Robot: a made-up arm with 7 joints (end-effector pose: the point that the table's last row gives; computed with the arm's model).
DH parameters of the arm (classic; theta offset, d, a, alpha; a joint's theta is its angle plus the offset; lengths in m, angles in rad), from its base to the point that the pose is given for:
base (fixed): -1.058 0 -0.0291 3.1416
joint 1: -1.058 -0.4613 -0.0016 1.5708
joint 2: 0 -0.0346 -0.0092 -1.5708
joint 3: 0 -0.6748 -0.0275 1.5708
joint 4: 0 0.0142 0.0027 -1.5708
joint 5: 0 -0.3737 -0.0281 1.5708
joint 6: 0 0.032 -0.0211 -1.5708
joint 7: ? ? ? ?
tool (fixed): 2.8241 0.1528 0 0
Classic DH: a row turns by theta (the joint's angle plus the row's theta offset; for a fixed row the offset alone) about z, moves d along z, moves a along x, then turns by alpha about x.
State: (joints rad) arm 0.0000 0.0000 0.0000 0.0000 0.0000 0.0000 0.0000
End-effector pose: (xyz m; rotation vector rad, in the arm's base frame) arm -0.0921 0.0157 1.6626 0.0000 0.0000 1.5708
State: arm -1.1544 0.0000 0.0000 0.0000 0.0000 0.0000 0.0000
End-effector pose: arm -0.0369 -0.0497 1.6626 0.0000 0.0000 2.7252
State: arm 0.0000 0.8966 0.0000 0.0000 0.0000 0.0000 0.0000
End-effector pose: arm 0.8750 0.0157 1.2708 0.6998 0.6998 1.4551
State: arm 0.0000 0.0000 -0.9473 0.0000 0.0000 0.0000 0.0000
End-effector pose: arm -0.0844 -0.0491 1.6626 0.0000 0.0000 2.5181
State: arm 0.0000 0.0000 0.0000 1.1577 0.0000 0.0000 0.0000
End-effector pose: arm 0.4138 0.0157 1.3836 0.8998 0.8997 1.3768
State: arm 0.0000 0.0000 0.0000 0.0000 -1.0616 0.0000 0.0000
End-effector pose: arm -0.0798 -0.0267 1.6626 0.0000 0.0000 2.6324
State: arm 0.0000 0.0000 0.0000 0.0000 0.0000 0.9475 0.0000
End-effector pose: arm 0.0378 0.0157 1.6104 0.7390 0.7390 1.4415
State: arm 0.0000 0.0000 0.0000 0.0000 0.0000 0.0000 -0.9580
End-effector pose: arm -0.0777 0.0304 1.6626 0.0000 0.0000 2.5288
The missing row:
joint 7: 1.2533 0 0.0224 3.1416
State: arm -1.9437 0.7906 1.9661 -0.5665 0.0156 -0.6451 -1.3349
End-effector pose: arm -0.6154 0.7176 1.0536 1.9950 -0.6488 -2.0424
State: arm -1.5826 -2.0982 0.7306 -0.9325 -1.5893 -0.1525 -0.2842
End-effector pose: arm -0.2406 -0.6348 -0.3576 -1.9024 -2.1539 0.6059
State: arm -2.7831 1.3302 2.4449 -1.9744 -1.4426 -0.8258 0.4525
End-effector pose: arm -0.6173 -0.1276 0.3420 1.6066 0.3727 -0.3539
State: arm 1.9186 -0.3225 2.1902 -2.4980 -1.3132 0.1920 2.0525
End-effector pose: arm 0.1752 -0.1264 0.7240 1.5200 -1.8818 1.1244
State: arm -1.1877 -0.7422 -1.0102 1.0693 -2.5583 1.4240 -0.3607
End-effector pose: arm -0.4542 -0.4385 1.2234 0.9622 -1.0476 0.6334
